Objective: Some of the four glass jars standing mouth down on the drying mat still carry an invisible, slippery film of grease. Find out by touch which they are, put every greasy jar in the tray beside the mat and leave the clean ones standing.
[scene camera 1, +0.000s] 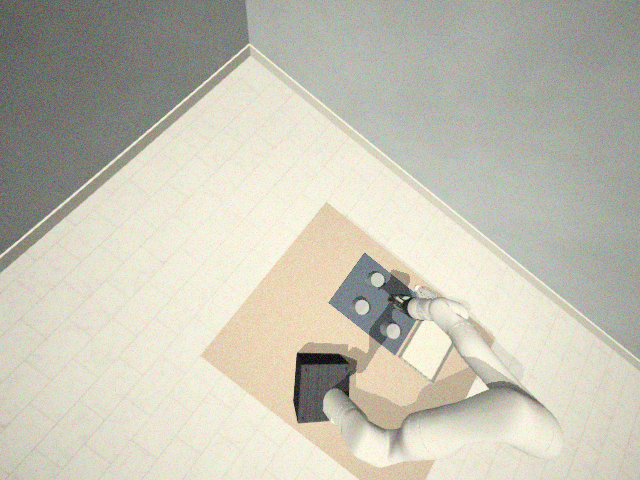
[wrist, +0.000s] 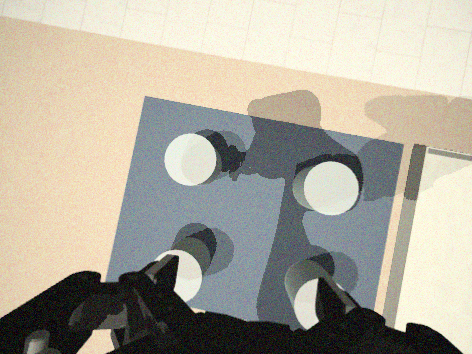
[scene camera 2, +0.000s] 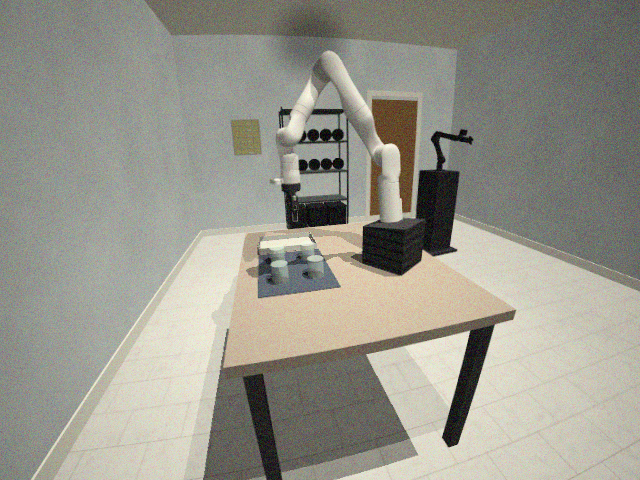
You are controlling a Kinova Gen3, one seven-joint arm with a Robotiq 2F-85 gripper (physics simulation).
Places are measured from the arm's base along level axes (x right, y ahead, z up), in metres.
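Pixels of known places: gripper, fingertip midpoint: (scene camera 1: 398, 306) (wrist: 245, 282) (scene camera 2: 293, 218); arm's base at its link origin: (scene camera 1: 334, 401) (scene camera 2: 390, 220).
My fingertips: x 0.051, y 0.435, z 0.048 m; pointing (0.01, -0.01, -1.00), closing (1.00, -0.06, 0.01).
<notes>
Ahead of a thing's pixels: the offset from my fingertips to its middle. Level surfaces: height alone.
Four pale glass jars stand mouth down on the blue-grey mat {dz -0.228 m} (scene camera 1: 343, 294) (scene camera 2: 294, 290) (wrist: 225, 210). Wall side, away from the tray: one jar {dx -0.076, dy +0.087, dz -0.191 m} (scene camera 1: 376, 279) (scene camera 2: 279, 272) (wrist: 190, 159). Wall side, nearer the tray: another jar {dx +0.101, dy +0.062, dz -0.191 m} (scene camera 2: 277, 254) (wrist: 331, 188), hidden under the gripper in scene camera 1. Base side: a jar {dx -0.084, dy -0.061, dz -0.191 m} (scene camera 1: 361, 306) (scene camera 2: 314, 267) (wrist: 185, 284) away from the tray and a jar {dx +0.098, dy -0.081, dz -0.191 m} (scene camera 1: 392, 330) (scene camera 2: 307, 252) (wrist: 306, 305) nearer it. The shallow cream tray {dx +0.326, dy -0.031, dz -0.216 m} (scene camera 1: 426, 350) (scene camera 2: 286, 242) (wrist: 405, 235) beside the mat looks empty. My gripper (scene camera 1: 393, 300) (scene camera 2: 293, 225) (wrist: 245, 282) is open and empty, high above the jars.
The black base block (scene camera 1: 316, 384) (scene camera 2: 392, 245) carries the arm on the table {dz -0.231 m} (scene camera 1: 279, 299) (scene camera 2: 361, 315). The table edge runs close to the mat on the wall side. A black shelf unit (scene camera 2: 347, 170) and a pedestal (scene camera 2: 438, 206) with a small black arm stand beyond the table.
</notes>
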